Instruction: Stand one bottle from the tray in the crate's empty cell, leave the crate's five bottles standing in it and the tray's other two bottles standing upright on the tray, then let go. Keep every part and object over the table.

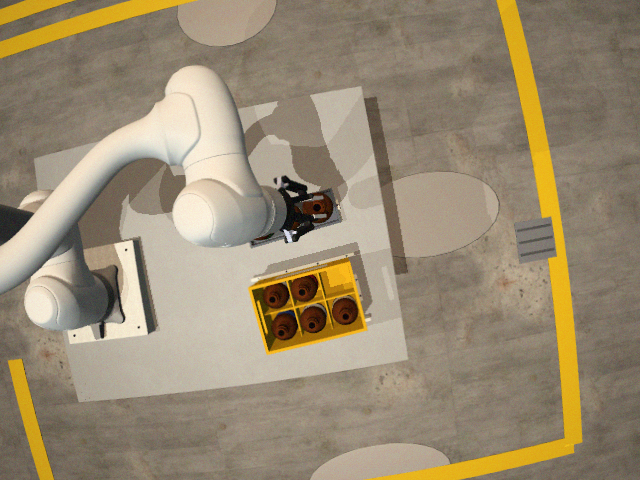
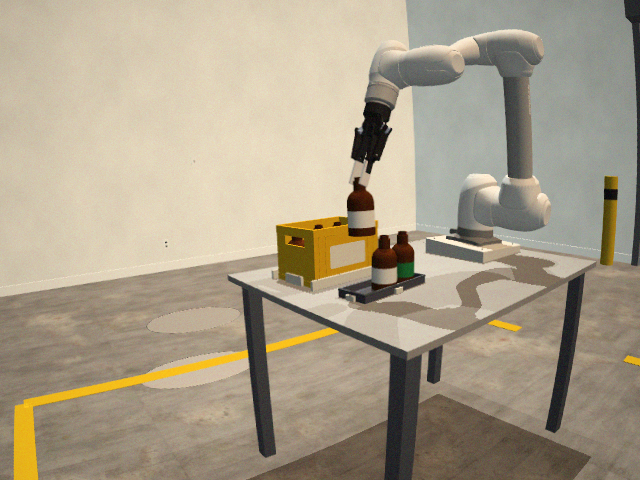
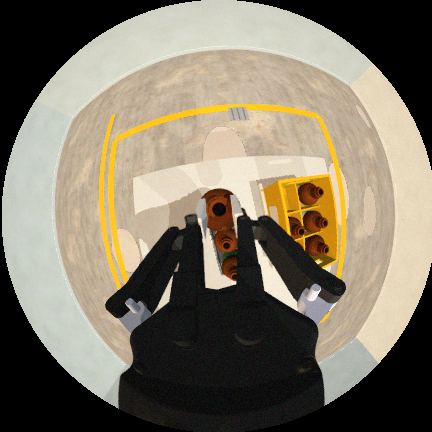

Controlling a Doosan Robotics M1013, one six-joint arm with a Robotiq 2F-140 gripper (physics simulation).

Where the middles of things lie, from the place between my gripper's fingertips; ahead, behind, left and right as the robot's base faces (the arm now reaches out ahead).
Right now the green-labelled bottle (image 2: 405,253) is 18 cm behind my hand, 2 cm to the right of it and 22 cm below it.
